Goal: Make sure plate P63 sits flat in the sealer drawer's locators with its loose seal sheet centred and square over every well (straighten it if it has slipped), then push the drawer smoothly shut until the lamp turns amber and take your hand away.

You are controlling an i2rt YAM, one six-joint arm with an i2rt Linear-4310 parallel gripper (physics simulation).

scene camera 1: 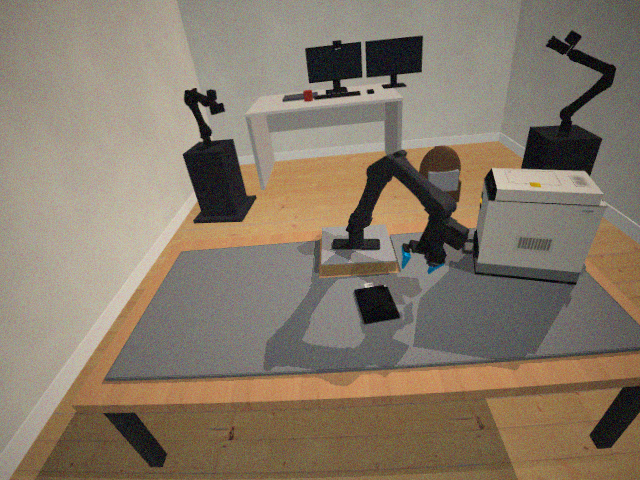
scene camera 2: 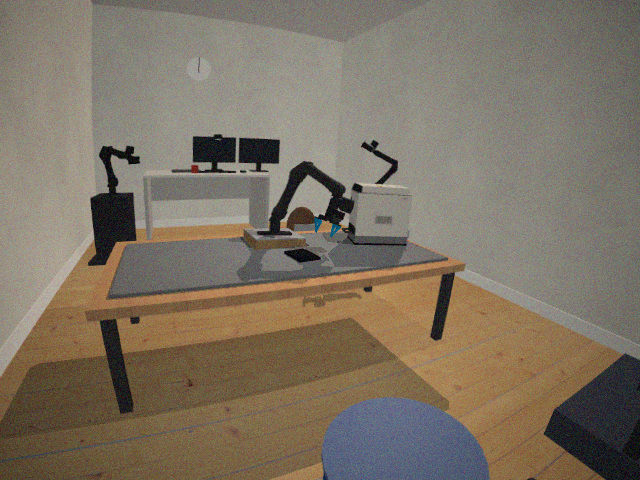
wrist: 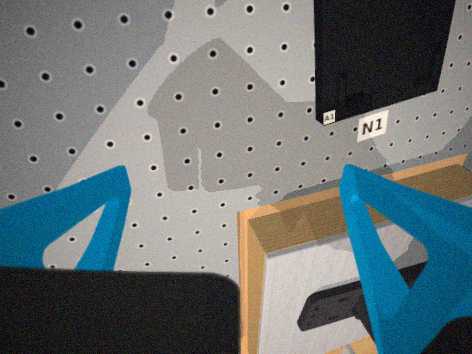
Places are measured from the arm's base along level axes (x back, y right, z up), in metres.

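Pixels of known places: gripper, fingertip midpoint: (scene camera 1: 415,270) (scene camera 2: 323,234) (wrist: 235,177); arm's base at its link origin: (scene camera 1: 356,245) (scene camera 2: 274,233).
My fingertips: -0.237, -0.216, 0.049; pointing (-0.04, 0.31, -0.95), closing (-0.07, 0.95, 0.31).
Observation:
For each thing: its top centre in the pictures, then the offset to it from my fingertips, as dx, dy, dz. "spot": a spot on its surface instead. Level surfaces: height alone.
- sealer at its top centre: (scene camera 1: 542,179) (scene camera 2: 382,185) +0.138, -0.417, +0.264
- small yellow spot at a spot on its surface: (scene camera 1: 481,200) spot: +0.233, -0.263, +0.145
- black nest at its top centre: (scene camera 1: 376,300) (scene camera 2: 302,253) -0.076, +0.139, -0.072
- grey mat at its surface level: dz -0.090
- label N1 at a spot on its surface: (wrist: 372,125) spot: +0.026, +0.163, -0.090
The sealer (scene camera 1: 537,227) (scene camera 2: 381,214) is a white box with a dark base at the right of the mat. A grey drawer handle (scene camera 1: 468,242) shows at its left side, close to my wrist. The drawer front is mostly hidden, and I cannot tell how far in it sits. A small yellow spot (scene camera 1: 480,200) shows on the sealer's left edge; I cannot tell whether it is the lamp. Plate P63 and its seal sheet do not show. My gripper (scene camera 1: 417,267) (scene camera 2: 325,233) (wrist: 235,177) is open and empty, above the mat left of the sealer, fingers pointing down.
A black nest (scene camera 1: 377,304) (scene camera 2: 302,255) (wrist: 380,50) lies on the grey mat (scene camera 1: 206,320), with a label N1 (wrist: 372,125) beside it. My arm's base block (scene camera 1: 359,268) (scene camera 2: 276,241) (wrist: 300,275) stands at the mat's back edge.

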